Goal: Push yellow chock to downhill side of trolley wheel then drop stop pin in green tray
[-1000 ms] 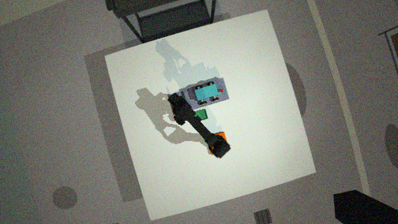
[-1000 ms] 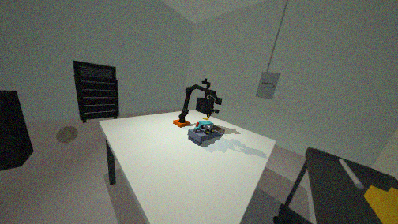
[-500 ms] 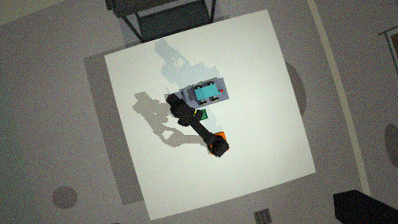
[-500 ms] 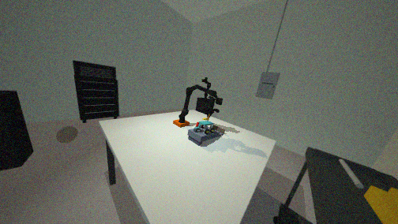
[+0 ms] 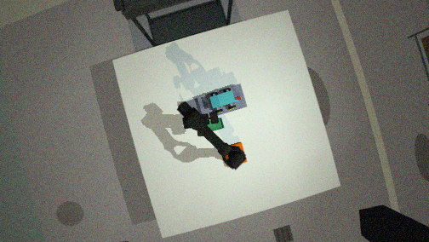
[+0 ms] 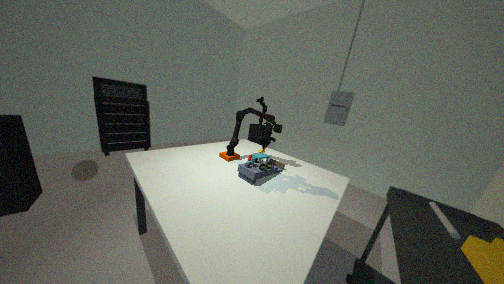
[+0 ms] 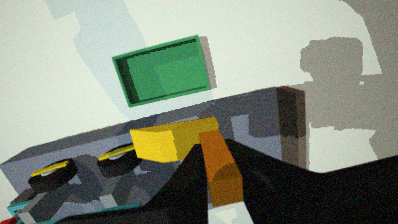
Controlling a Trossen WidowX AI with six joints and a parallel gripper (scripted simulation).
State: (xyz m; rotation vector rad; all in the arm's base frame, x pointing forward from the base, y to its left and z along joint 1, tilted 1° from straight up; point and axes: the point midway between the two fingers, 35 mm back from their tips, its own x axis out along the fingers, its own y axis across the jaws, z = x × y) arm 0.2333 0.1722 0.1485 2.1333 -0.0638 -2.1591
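The red-headed stop pin is 230 mm to the right of my gripper tip, 100 mm ahead of it and 30 mm below it. From my gripper tip the other things lie so: yellow chock: 20 mm to the right, 10 mm below; then green tray: 160 mm below, 60 mm to the right, 40 mm behind; then teal trolley: 130 mm to the right, 110 mm ahead, 40 mm below.
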